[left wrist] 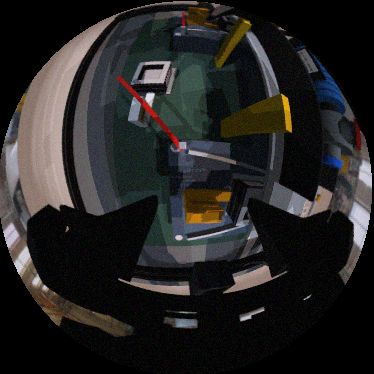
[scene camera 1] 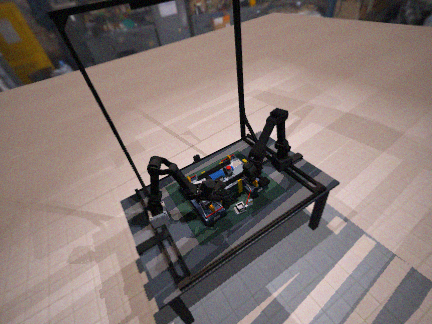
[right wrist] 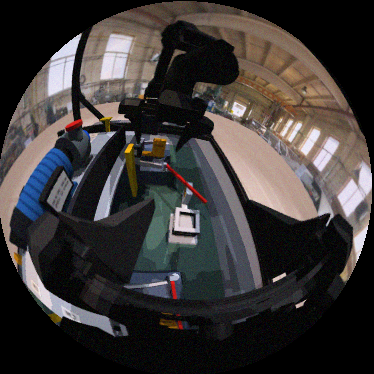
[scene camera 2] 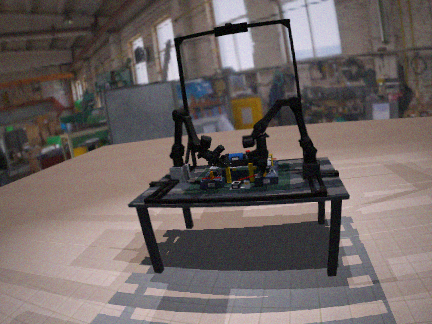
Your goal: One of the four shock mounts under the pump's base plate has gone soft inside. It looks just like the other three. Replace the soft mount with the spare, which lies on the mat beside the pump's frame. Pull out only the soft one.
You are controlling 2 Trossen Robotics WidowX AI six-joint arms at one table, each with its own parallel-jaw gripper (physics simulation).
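The spare mount, a pale square frame with a small block (scene camera 1: pixel 241 207) (scene camera 2: pixel 236 184) (left wrist: pixel 151 74) (right wrist: pixel 186 220), lies on the green mat (left wrist: pixel 192 75) (right wrist: pixel 197 270) beside the pump's frame. My left gripper (left wrist: pixel 204 201) (right wrist: pixel 157 146) is open and empty, pointing down over a blue-grey corner housing (left wrist: pixel 200 160) that holds an orange block (left wrist: pixel 192 202) (right wrist: pixel 159 146). A dark, pale-edged part (left wrist: pixel 242 200) stands beside the orange block; I cannot tell whether it is a mount. My right gripper (right wrist: pixel 201 203) is open and empty, above the mat near the other front housing (right wrist: pixel 152 282). The other mounts are hidden or unclear.
The pump's blue ribbed body (scene camera 1: pixel 218 175) (scene camera 2: pixel 235 157) (left wrist: pixel 327 82) (right wrist: pixel 45 182) stands behind the dark rail. Yellow posts (left wrist: pixel 260 117) (left wrist: pixel 232 45) (right wrist: pixel 131 170) rise at the frame's near side. A red lever (left wrist: pixel 150 112) (right wrist: pixel 186 182) sticks out from the left housing towards the spare.
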